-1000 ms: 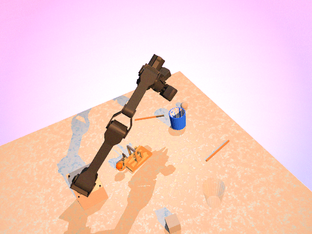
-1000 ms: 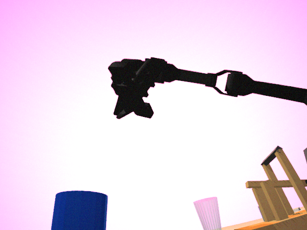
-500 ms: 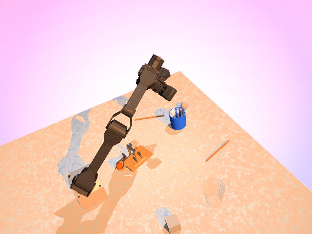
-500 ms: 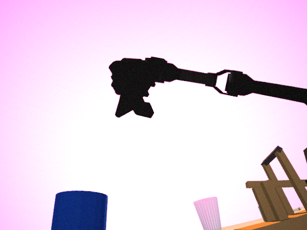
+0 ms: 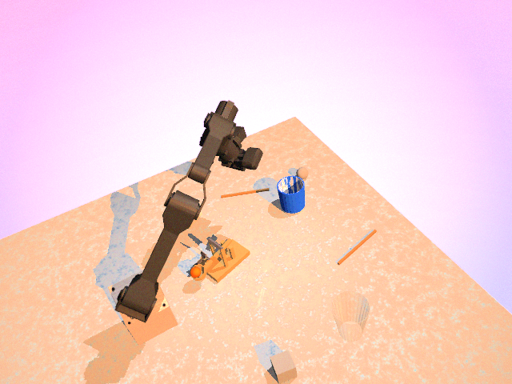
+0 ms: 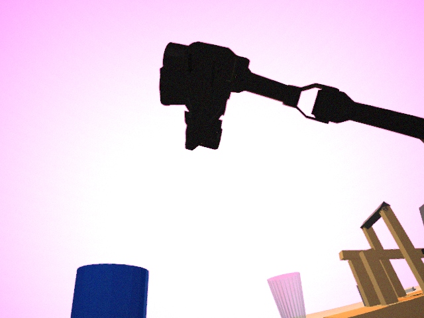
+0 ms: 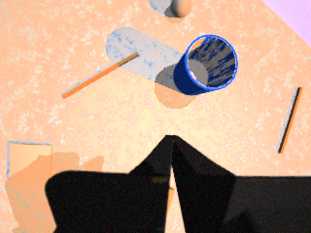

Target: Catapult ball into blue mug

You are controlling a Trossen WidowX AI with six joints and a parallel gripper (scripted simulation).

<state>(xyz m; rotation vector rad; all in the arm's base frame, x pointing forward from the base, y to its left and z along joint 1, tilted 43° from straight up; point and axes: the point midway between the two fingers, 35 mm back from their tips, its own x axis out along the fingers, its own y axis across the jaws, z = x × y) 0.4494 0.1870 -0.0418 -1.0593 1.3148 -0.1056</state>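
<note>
My gripper tip is now 27 cm past the orange ball, 16 cm above it and 12 cm to the left of it. The rest, counted from my gripper tip: translucent cup 51 cm to the right, 19 cm below, 1 cm behind; then blue mug 20 cm below, 14 cm ahead, 3 cm to the right; then wooden catapult 20 cm behind, 17 cm below, 9 cm to the right.
</note>
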